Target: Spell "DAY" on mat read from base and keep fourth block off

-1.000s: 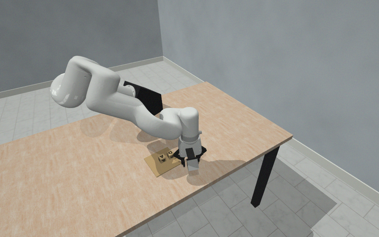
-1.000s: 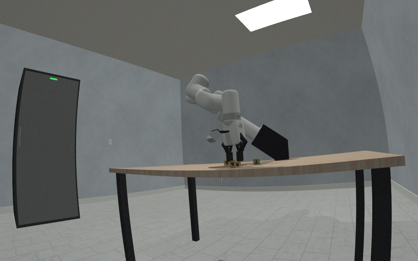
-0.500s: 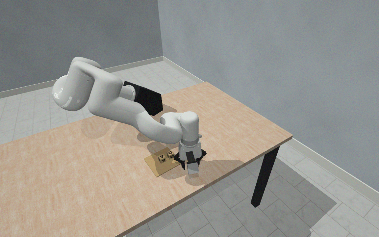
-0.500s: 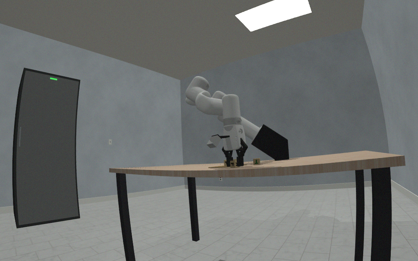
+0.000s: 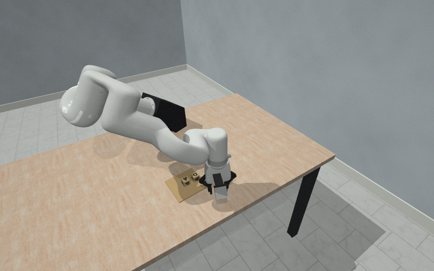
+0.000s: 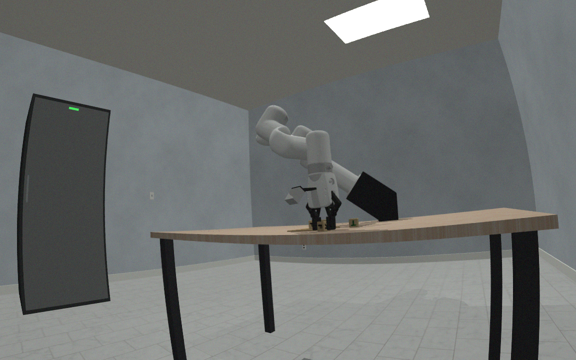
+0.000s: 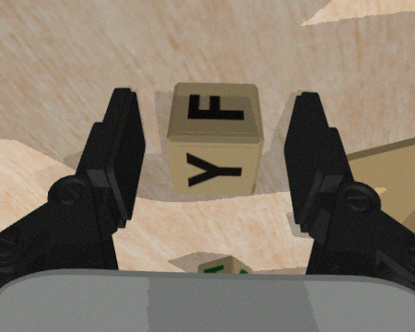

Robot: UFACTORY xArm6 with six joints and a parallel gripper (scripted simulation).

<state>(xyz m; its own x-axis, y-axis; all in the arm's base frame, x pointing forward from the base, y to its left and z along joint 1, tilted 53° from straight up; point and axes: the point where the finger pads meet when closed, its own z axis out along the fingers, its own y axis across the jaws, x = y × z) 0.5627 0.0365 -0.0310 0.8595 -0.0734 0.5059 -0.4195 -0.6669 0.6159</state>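
My gripper is now 120 mm past the mat, 90 mm to the left of it and 20 mm above it. Also, from my hand: D block (110 mm behind, 40 mm to the right).
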